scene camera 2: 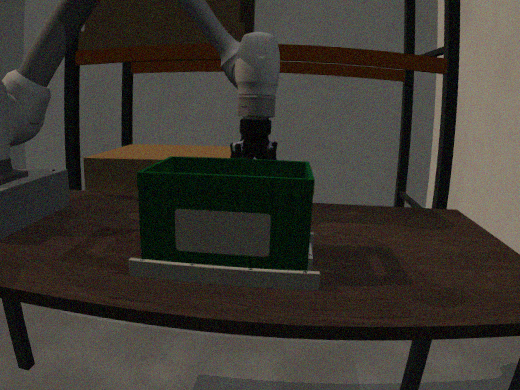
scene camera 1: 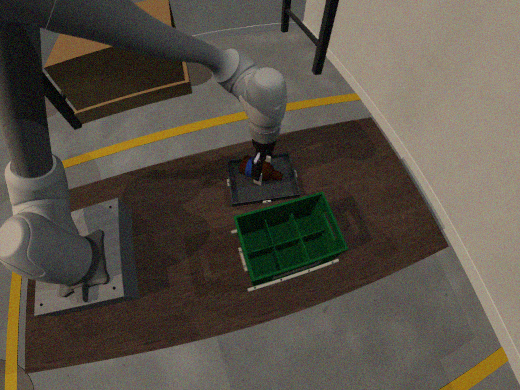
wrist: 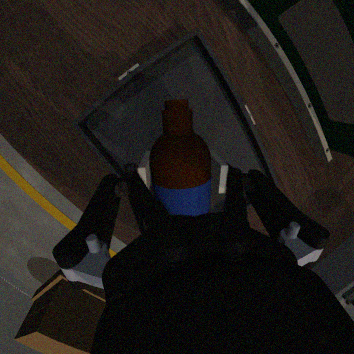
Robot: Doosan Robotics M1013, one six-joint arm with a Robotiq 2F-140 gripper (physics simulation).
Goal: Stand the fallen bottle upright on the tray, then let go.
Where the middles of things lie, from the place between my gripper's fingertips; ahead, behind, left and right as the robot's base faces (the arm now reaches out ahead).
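I see that the brown bottle [wrist: 179,160] is 3 cm above my hand, while it also sits 1 cm behind it and 1 cm to the left of it.
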